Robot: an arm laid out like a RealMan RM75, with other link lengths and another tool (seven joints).
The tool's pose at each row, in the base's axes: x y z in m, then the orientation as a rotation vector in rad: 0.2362 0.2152 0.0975 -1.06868 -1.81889 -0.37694; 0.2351 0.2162 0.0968 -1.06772 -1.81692 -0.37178; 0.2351 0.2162 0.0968 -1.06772 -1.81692 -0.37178; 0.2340 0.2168 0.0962 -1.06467 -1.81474 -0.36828; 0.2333 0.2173 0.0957 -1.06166 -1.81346 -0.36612; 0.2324 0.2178 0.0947 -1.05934 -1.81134 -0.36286; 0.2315 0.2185 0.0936 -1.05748 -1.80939 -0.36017; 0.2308 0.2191 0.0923 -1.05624 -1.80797 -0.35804; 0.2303 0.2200 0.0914 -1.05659 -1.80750 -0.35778; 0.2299 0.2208 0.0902 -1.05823 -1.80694 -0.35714; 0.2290 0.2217 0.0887 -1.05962 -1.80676 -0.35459; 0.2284 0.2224 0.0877 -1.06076 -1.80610 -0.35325; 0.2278 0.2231 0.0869 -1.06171 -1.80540 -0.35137; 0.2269 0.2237 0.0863 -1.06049 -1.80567 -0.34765; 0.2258 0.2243 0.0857 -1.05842 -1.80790 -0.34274
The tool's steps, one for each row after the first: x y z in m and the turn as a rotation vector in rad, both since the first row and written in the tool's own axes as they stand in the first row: 0.0001 -0.0002 0.0016 0.00420 0.00062 0.00247; 0.0001 -0.0002 0.0016 0.00420 0.00062 0.00247; 0.0001 -0.0006 0.0030 0.00847 0.00265 0.00319; 0.0000 -0.0008 0.0039 0.01171 0.00428 0.00298; -0.0005 -0.0010 0.0053 0.01542 0.00604 0.00398; -0.0009 -0.0011 0.0068 0.01848 0.00764 0.00492; -0.0016 -0.0011 0.0082 0.02076 0.00871 0.00575; -0.0018 -0.0008 0.0095 0.02080 0.00890 0.00626; -0.0024 -0.0005 0.0109 0.02040 0.00856 0.00770; -0.0031 -0.0004 0.0127 0.02136 0.00748 0.00960; -0.0035 -0.0003 0.0140 0.02172 0.00722 0.01109; -0.0037 -0.0002 0.0152 0.02254 0.00692 0.01271; -0.0037 -0.0005 0.0164 0.02563 0.00614 0.01344; -0.0038 -0.0009 0.0178 0.02972 0.00372 0.01330
